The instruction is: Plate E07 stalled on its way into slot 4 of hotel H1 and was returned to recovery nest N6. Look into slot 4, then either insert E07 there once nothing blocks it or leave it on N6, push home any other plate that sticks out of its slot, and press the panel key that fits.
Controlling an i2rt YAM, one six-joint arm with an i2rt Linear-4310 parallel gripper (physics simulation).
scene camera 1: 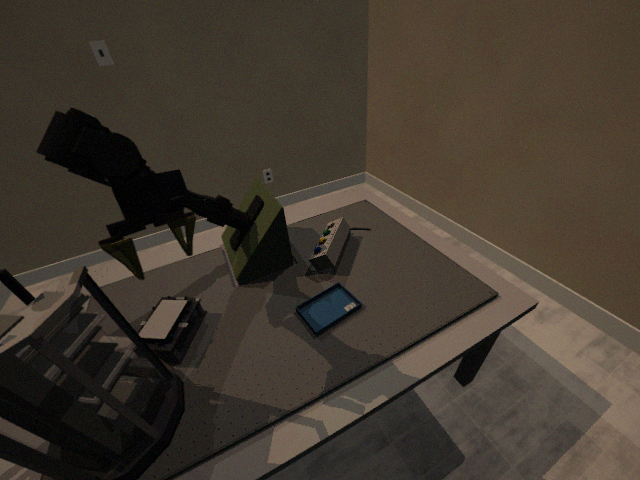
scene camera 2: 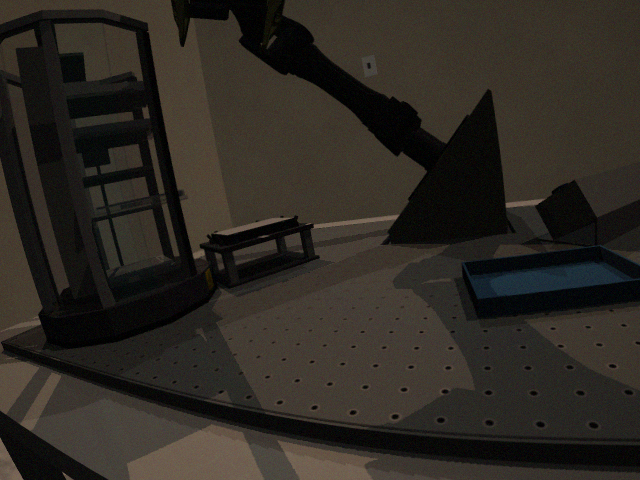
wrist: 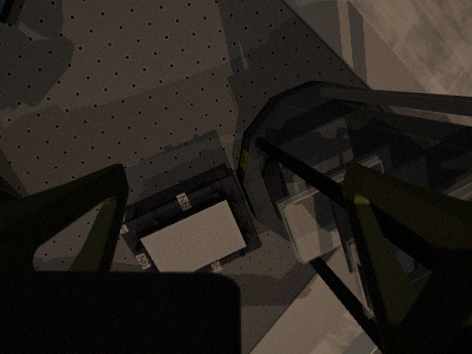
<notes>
My gripper is open and holds nothing. Further things: a slotted rack and a button box.
My gripper shows as well in scene camera 2 and in the wrist view.
</notes>
